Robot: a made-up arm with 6 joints. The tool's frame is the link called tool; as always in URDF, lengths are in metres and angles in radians. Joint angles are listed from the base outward.
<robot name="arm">
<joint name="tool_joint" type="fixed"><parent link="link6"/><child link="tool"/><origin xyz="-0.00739 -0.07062 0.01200" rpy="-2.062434 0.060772 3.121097"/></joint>
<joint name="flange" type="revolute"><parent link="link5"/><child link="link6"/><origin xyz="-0.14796 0.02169 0.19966" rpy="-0.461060 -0.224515 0.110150"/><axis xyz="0 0 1"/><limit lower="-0.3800" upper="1.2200"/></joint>
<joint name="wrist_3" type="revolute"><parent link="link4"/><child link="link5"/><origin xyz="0.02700 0.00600 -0.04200" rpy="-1.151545 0.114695 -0.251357"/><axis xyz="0 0 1"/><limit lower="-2.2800" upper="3.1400"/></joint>
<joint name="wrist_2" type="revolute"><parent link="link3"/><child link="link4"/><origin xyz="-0.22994 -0.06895 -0.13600" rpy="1.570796 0.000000 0.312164"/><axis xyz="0 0 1"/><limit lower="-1.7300" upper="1.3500"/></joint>
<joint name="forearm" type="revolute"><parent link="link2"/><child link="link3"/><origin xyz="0.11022 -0.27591 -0.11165" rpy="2.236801 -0.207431 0.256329"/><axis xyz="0 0 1"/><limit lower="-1.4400" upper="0.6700"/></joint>
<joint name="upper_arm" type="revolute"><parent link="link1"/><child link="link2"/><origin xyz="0.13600 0.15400 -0.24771" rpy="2.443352 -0.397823 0.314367"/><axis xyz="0 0 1"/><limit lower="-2.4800" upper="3.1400"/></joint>
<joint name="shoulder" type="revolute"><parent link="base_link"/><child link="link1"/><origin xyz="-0.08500 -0.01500 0.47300" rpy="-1.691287 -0.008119 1.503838"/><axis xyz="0 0 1"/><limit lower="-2.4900" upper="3.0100"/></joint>
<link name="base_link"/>
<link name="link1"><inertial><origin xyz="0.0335 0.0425 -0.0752"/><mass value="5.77"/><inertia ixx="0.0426" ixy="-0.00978" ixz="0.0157" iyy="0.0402" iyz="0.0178" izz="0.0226"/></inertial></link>
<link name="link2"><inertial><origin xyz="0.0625 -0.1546 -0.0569"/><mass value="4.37"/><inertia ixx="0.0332" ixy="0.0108" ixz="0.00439" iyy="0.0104" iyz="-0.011" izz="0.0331"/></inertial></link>
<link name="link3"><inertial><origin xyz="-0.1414 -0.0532 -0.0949"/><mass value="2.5"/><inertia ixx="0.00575" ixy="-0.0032" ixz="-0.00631" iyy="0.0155" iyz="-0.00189" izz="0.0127"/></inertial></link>
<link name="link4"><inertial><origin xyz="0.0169 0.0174 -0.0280"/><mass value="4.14"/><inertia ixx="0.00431" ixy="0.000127" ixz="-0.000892" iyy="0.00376" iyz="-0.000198" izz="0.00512"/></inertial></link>
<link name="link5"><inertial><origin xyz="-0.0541 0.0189 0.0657"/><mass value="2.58"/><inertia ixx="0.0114" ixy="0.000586" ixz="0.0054" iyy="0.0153" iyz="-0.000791" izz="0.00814"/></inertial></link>
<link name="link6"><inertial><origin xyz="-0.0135 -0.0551 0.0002"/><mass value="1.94"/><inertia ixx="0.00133" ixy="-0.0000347" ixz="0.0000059" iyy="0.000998" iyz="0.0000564" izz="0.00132"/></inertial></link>
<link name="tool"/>
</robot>
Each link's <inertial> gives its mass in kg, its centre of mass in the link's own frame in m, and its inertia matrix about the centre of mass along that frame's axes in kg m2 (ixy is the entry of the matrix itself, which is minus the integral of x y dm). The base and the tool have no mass. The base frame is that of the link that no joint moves.
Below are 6 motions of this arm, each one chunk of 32 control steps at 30 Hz.
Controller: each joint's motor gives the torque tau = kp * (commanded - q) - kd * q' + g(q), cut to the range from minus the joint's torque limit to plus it. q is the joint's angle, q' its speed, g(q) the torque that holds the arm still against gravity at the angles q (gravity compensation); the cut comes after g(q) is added. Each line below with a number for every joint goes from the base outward.
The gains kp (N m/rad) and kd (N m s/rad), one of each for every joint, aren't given. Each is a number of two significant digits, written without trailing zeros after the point. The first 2 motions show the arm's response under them.
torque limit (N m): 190 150 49 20 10 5
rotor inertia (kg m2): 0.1 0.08 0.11 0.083 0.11 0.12
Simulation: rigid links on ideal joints. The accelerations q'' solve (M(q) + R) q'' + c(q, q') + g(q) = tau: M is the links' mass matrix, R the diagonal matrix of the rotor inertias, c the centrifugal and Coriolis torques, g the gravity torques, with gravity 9.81 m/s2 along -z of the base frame. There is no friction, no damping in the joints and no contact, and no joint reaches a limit. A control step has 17 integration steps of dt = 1/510 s. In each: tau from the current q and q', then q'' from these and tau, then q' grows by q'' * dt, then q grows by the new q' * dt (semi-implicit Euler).
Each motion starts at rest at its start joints. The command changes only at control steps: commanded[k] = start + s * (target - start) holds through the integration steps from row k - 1 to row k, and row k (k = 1, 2, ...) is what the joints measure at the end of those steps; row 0 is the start. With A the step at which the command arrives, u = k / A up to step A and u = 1 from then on. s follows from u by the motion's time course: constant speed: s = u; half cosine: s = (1 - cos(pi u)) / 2; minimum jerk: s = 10 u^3 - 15 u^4 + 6 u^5; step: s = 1 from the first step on.
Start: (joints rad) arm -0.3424 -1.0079 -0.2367 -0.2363 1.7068 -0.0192
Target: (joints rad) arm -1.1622 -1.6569 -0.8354 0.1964 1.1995 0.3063
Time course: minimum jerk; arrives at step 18
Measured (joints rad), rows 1 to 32:
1: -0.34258 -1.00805 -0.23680 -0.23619 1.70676 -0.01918
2: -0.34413 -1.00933 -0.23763 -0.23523 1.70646 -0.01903
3: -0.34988 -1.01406 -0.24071 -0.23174 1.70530 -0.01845
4: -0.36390 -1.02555 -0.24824 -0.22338 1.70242 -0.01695
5: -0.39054 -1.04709 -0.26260 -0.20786 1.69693 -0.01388
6: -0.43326 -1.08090 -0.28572 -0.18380 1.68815 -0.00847
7: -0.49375 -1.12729 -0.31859 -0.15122 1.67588 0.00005
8: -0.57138 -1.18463 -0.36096 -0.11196 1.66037 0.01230
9: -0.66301 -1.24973 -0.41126 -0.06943 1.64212 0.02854
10: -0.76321 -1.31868 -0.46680 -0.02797 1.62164 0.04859
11: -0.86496 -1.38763 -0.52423 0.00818 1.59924 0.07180
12: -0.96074 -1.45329 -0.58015 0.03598 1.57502 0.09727
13: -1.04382 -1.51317 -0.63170 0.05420 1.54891 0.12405
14: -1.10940 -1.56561 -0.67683 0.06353 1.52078 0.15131
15: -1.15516 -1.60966 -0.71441 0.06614 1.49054 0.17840
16: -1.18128 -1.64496 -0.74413 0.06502 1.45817 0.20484
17: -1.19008 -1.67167 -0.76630 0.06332 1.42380 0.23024
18: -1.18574 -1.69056 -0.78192 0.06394 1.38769 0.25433
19: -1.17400 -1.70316 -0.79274 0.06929 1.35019 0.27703
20: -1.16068 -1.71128 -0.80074 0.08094 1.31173 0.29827
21: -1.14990 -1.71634 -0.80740 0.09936 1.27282 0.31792
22: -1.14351 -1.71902 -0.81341 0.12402 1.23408 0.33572
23: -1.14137 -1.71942 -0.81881 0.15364 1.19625 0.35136
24: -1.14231 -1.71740 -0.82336 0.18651 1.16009 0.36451
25: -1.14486 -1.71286 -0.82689 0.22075 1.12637 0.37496
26: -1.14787 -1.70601 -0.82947 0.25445 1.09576 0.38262
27: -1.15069 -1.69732 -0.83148 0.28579 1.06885 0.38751
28: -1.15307 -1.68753 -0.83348 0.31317 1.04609 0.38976
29: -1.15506 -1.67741 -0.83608 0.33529 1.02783 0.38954
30: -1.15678 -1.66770 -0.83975 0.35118 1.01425 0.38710
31: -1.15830 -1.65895 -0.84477 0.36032 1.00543 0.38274
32: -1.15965 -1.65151 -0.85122 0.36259 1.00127 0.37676
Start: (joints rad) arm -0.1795 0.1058 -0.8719 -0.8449 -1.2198 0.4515
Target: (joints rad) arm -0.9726 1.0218 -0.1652 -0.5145 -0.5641 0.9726
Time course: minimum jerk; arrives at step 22
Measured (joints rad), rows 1 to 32:
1: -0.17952 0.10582 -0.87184 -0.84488 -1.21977 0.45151
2: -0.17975 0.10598 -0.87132 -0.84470 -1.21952 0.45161
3: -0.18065 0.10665 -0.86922 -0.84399 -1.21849 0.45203
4: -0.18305 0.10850 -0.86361 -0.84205 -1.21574 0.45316
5: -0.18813 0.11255 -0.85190 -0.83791 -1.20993 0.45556
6: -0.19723 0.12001 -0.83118 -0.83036 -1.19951 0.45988
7: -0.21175 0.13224 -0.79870 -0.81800 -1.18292 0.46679
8: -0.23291 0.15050 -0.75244 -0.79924 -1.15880 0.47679
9: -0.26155 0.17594 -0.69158 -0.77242 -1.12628 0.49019
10: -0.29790 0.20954 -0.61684 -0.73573 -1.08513 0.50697
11: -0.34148 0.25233 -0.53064 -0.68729 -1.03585 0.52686
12: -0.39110 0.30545 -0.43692 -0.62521 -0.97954 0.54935
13: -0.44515 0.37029 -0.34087 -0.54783 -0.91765 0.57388
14: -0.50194 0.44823 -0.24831 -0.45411 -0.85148 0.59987
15: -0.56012 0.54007 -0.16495 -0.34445 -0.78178 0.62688
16: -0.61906 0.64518 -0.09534 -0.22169 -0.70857 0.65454
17: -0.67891 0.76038 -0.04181 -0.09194 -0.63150 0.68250
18: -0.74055 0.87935 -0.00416 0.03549 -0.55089 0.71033
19: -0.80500 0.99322 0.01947 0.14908 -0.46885 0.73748
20: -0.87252 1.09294 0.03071 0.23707 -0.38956 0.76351
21: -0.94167 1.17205 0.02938 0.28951 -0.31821 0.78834
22: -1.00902 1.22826 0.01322 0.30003 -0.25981 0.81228
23: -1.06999 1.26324 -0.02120 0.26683 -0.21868 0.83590
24: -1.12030 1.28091 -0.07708 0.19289 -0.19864 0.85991
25: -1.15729 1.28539 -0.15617 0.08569 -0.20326 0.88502
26: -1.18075 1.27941 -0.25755 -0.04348 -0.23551 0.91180
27: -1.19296 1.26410 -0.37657 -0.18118 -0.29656 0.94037
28: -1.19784 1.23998 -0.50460 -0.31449 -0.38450 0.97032
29: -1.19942 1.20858 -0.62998 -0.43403 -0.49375 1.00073
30: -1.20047 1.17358 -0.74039 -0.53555 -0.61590 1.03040
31: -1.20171 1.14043 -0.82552 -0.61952 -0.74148 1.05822
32: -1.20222 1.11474 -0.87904 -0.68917 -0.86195 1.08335
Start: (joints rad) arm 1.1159 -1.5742 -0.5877 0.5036 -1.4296 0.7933
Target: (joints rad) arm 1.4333 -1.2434 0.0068 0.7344 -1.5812 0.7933
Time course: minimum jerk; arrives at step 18
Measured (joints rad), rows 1 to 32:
1: 1.11600 -1.57413 -0.58762 0.50359 -1.42961 0.79331
2: 1.11686 -1.57354 -0.58698 0.50351 -1.42969 0.79335
3: 1.11991 -1.57138 -0.58461 0.50331 -1.42999 0.79349
4: 1.12703 -1.56620 -0.57893 0.50310 -1.43076 0.79381
5: 1.13990 -1.55650 -0.56824 0.50329 -1.43227 0.79436
6: 1.15946 -1.54115 -0.55127 0.50462 -1.43483 0.79515
7: 1.18562 -1.51958 -0.52730 0.50812 -1.43872 0.79609
8: 1.21733 -1.49191 -0.49638 0.51491 -1.44419 0.79704
9: 1.25283 -1.45886 -0.45916 0.52595 -1.45141 0.79783
10: 1.28997 -1.42165 -0.41682 0.54193 -1.46054 0.79823
11: 1.32654 -1.38185 -0.37083 0.56303 -1.47162 0.79804
12: 1.36046 -1.34130 -0.32283 0.58887 -1.48461 0.79706
13: 1.38999 -1.30197 -0.27445 0.61852 -1.49936 0.79520
14: 1.41375 -1.26587 -0.22718 0.65054 -1.51560 0.79239
15: 1.43079 -1.23491 -0.18230 0.68312 -1.53294 0.78869
16: 1.44074 -1.21070 -0.14076 0.71424 -1.55090 0.78423
17: 1.44385 -1.19430 -0.10306 0.74193 -1.56892 0.77926
18: 1.44119 -1.18593 -0.06917 0.76447 -1.58642 0.77410
19: 1.43469 -1.18480 -0.03839 0.78063 -1.60280 0.76914
20: 1.42676 -1.18937 -0.00970 0.78988 -1.61752 0.76481
21: 1.41959 -1.19786 0.01788 0.79244 -1.63012 0.76148
22: 1.41466 -1.20868 0.04490 0.78925 -1.64019 0.75945
23: 1.41256 -1.22056 0.07137 0.78176 -1.64740 0.75892
24: 1.41309 -1.23260 0.09677 0.77175 -1.65152 0.75995
25: 1.41553 -1.24409 0.12024 0.76106 -1.65238 0.76250
26: 1.41896 -1.25449 0.14081 0.75135 -1.64997 0.76642
27: 1.42251 -1.26329 0.15758 0.74397 -1.64438 0.77152
28: 1.42551 -1.27007 0.16990 0.73980 -1.63582 0.77755
29: 1.42762 -1.27454 0.17746 0.73928 -1.62467 0.78425
30: 1.42875 -1.27654 0.18028 0.74241 -1.61138 0.79137
31: 1.42904 -1.27615 0.17866 0.74879 -1.59651 0.79865
32: 1.42874 -1.27364 0.17308 0.75775 -1.58068 0.80584

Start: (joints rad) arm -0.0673 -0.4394 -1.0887 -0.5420 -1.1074 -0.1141
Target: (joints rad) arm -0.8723 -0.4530 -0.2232 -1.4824 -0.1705 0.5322
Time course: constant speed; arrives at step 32
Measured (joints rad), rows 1 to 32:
1: -0.06908 -0.44014 -1.08725 -0.54172 -1.10609 -0.11372
2: -0.07528 -0.44262 -1.08205 -0.54088 -1.10140 -0.11235
3: -0.08747 -0.44720 -1.07155 -0.53950 -1.09191 -0.10956
4: -0.10610 -0.45369 -1.05506 -0.53792 -1.07687 -0.10513
5: -0.13066 -0.46142 -1.03261 -0.53670 -1.05617 -0.09901
6: -0.15990 -0.46945 -1.00489 -0.53659 -1.03019 -0.09127
7: -0.19208 -0.47670 -0.97298 -0.53850 -0.99967 -0.08203
8: -0.22530 -0.48220 -0.93809 -0.54341 -0.96552 -0.07137
9: -0.25785 -0.48518 -0.90142 -0.55225 -0.92863 -0.05931
10: -0.28852 -0.48529 -0.86402 -0.56575 -0.88977 -0.04579
11: -0.31671 -0.48262 -0.82671 -0.58435 -0.84954 -0.03073
12: -0.34246 -0.47768 -0.79014 -0.60811 -0.80840 -0.01405
13: -0.36631 -0.47127 -0.75478 -0.63676 -0.76668 0.00434
14: -0.38909 -0.46433 -0.72093 -0.66979 -0.72468 0.02443
15: -0.41165 -0.45776 -0.68878 -0.70654 -0.68269 0.04619
16: -0.43474 -0.45226 -0.65838 -0.74634 -0.64104 0.06954
17: -0.45882 -0.44821 -0.62970 -0.78856 -0.60009 0.09432
18: -0.48408 -0.44571 -0.60262 -0.83273 -0.56029 0.12037
19: -0.51046 -0.44454 -0.57694 -0.87847 -0.52208 0.14750
20: -0.53769 -0.44429 -0.55244 -0.92551 -0.48591 0.17550
21: -0.56543 -0.44446 -0.52881 -0.97364 -0.45215 0.20418
22: -0.59335 -0.44457 -0.50578 -1.02266 -0.42110 0.23333
23: -0.62120 -0.44426 -0.48305 -1.07232 -0.39294 0.26276
24: -0.64883 -0.44333 -0.46041 -1.12229 -0.36771 0.29230
25: -0.67621 -0.44176 -0.43766 -1.17219 -0.34532 0.32176
26: -0.70338 -0.43966 -0.41468 -1.22163 -0.32557 0.35099
27: -0.73043 -0.43727 -0.39140 -1.27016 -0.30814 0.37986
28: -0.75744 -0.43484 -0.36778 -1.31742 -0.29265 0.40825
29: -0.78445 -0.43265 -0.34382 -1.36307 -0.27866 0.43605
30: -0.81145 -0.43090 -0.31951 -1.40687 -0.26570 0.46320
31: -0.83838 -0.42975 -0.29486 -1.44865 -0.25329 0.48963
32: -0.86513 -0.42928 -0.26985 -1.48831 -0.24095 0.51529

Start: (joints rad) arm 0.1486 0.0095 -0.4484 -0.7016 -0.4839 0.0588
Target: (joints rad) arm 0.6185 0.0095 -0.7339 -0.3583 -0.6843 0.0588
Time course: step
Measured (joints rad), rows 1 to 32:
1: 0.17832 0.03362 -0.46709 -0.71687 -0.49988 0.06007
2: 0.25028 0.08822 -0.51810 -0.75046 -0.54204 0.06305
3: 0.34338 0.15006 -0.59629 -0.78626 -0.60395 0.06654
4: 0.43967 0.20002 -0.69243 -0.81176 -0.67734 0.06987
5: 0.52655 0.22711 -0.79368 -0.82043 -0.75328 0.07305
6: 0.59687 0.22853 -0.88684 -0.81082 -0.82420 0.07654
7: 0.64784 0.20730 -0.96136 -0.78429 -0.88491 0.08067
8: 0.67981 0.16943 -1.01071 -0.74316 -0.93258 0.08544
9: 0.69489 0.12165 -1.03238 -0.68960 -0.96627 0.09036
10: 0.69615 0.07007 -1.02729 -0.62542 -0.98644 0.09450
11: 0.68710 0.01960 -0.99923 -0.55217 -0.99456 0.09667
12: 0.67163 -0.02605 -0.95404 -0.47152 -0.99268 0.09563
13: 0.65390 -0.06406 -0.89862 -0.38555 -0.98283 0.09046
14: 0.63802 -0.09228 -0.83957 -0.29691 -0.96646 0.08075
15: 0.62741 -0.10926 -0.78214 -0.20867 -0.94404 0.06676
16: 0.62405 -0.11468 -0.72974 -0.12391 -0.91526 0.04932
17: 0.62810 -0.10968 -0.68407 -0.04543 -0.87951 0.02956
18: 0.63811 -0.09681 -0.64569 0.02445 -0.83651 0.00863
19: 0.65154 -0.07965 -0.61445 0.08382 -0.78672 -0.01238
20: 0.66558 -0.06207 -0.58982 0.13119 -0.73137 -0.03260
21: 0.67777 -0.04750 -0.57114 0.16553 -0.67230 -0.05131
22: 0.68642 -0.03835 -0.55777 0.18639 -0.61162 -0.06796
23: 0.69080 -0.03566 -0.54915 0.19397 -0.55141 -0.08210
24: 0.69108 -0.03913 -0.54483 0.18907 -0.49355 -0.09335
25: 0.68812 -0.04736 -0.54441 0.17294 -0.43960 -0.10143
26: 0.68318 -0.05828 -0.54747 0.14716 -0.39087 -0.10614
27: 0.67759 -0.06961 -0.55354 0.11339 -0.34845 -0.10739
28: 0.67249 -0.07930 -0.56203 0.07336 -0.31331 -0.10520
29: 0.66859 -0.08580 -0.57237 0.02876 -0.28624 -0.09968
30: 0.66616 -0.08825 -0.58395 -0.01874 -0.26789 -0.09107
31: 0.66499 -0.08643 -0.59626 -0.06751 -0.25869 -0.07968
32: 0.66459 -0.08066 -0.60883 -0.11600 -0.25881 -0.06589

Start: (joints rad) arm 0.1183 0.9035 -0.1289 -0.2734 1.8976 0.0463
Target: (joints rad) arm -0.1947 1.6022 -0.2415 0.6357 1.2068 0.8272
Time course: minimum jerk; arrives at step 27
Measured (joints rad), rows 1 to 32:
1: 0.11830 0.90352 -0.12890 -0.27339 1.89760 0.04631
2: 0.11832 0.90366 -0.12890 -0.27333 1.89756 0.04635
3: 0.11836 0.90425 -0.12890 -0.27305 1.89739 0.04655
4: 0.11846 0.90583 -0.12888 -0.27228 1.89689 0.04709
5: 0.11856 0.90915 -0.12877 -0.27054 1.89573 0.04827
6: 0.11858 0.91509 -0.12848 -0.26721 1.89342 0.05048
7: 0.11830 0.92458 -0.12785 -0.26150 1.88937 0.05418
8: 0.11739 0.93846 -0.12670 -0.25249 1.88283 0.05989
9: 0.11543 0.95746 -0.12485 -0.23914 1.87301 0.06816
10: 0.11188 0.98210 -0.12212 -0.22035 1.85910 0.07955
11: 0.10618 1.01269 -0.11844 -0.19501 1.84035 0.09459
12: 0.09776 1.04930 -0.11379 -0.16204 1.81616 0.11376
13: 0.08610 1.09174 -0.10828 -0.12047 1.78606 0.13749
14: 0.07080 1.13965 -0.10214 -0.06956 1.74986 0.16604
15: 0.05160 1.19241 -0.09575 -0.00887 1.70762 0.19959
16: 0.02846 1.24923 -0.08958 0.06152 1.65968 0.23812
17: 0.00158 1.30912 -0.08428 0.14094 1.60668 0.28142
18: -0.02854 1.37088 -0.08061 0.22792 1.54951 0.32910
19: -0.06111 1.43306 -0.07953 0.32015 1.48930 0.38056
20: -0.09507 1.49397 -0.08210 0.41451 1.42737 0.43504
21: -0.12913 1.55169 -0.08949 0.50723 1.36516 0.49168
22: -0.16194 1.60418 -0.10289 0.59431 1.30416 0.54958
23: -0.19220 1.64949 -0.12340 0.67186 1.24584 0.60789
24: -0.21878 1.68598 -0.15186 0.73654 1.19156 0.66585
25: -0.24092 1.71254 -0.18874 0.78596 1.14244 0.72278
26: -0.25825 1.72873 -0.23394 0.81884 1.09931 0.77809
27: -0.27087 1.73481 -0.28668 0.83524 1.06257 0.83129
28: -0.27932 1.73171 -0.34538 0.83660 1.03213 0.88191
29: -0.28443 1.72091 -0.40770 0.82558 1.00746 0.92955
30: -0.28722 1.70427 -0.47072 0.80577 0.98766 0.97381
31: -0.28863 1.68395 -0.53117 0.78125 0.97170 1.01432
32: -0.28943 1.66218 -0.58580 0.75602 0.95863 1.05065

